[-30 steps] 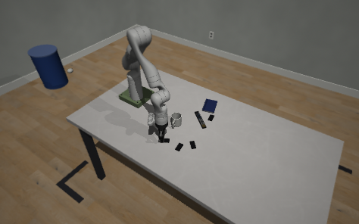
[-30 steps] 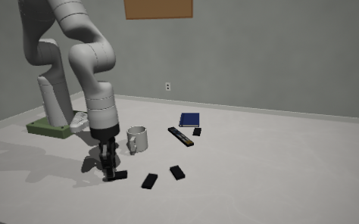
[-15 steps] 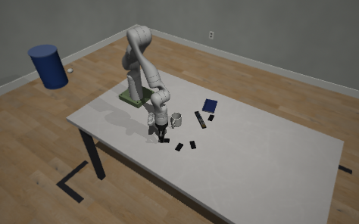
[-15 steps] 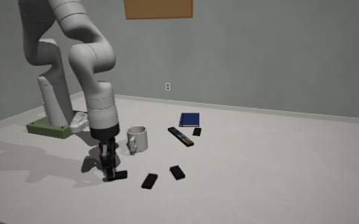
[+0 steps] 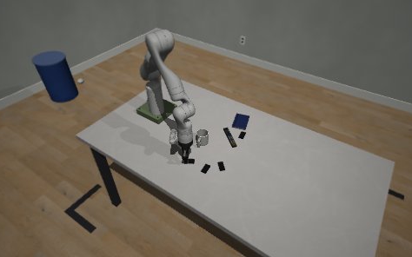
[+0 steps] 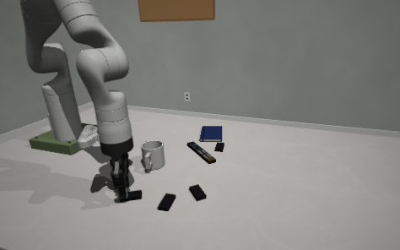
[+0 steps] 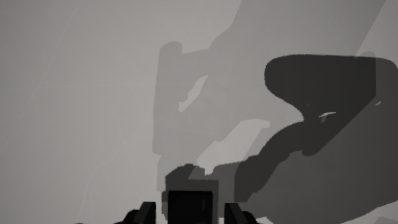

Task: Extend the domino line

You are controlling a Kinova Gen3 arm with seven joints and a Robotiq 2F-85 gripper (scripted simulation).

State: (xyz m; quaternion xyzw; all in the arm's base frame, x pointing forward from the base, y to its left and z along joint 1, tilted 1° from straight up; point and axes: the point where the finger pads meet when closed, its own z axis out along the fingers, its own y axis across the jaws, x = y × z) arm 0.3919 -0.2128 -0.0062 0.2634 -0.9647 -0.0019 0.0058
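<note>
My hand is 30 mm above the domino, 10 mm to the right of it and 10 mm short of it. Round my hand: blue book (460 mm to the left, 90 mm ahead, 30 mm below); white mug (170 mm to the left, 10 mm behind).
</note>
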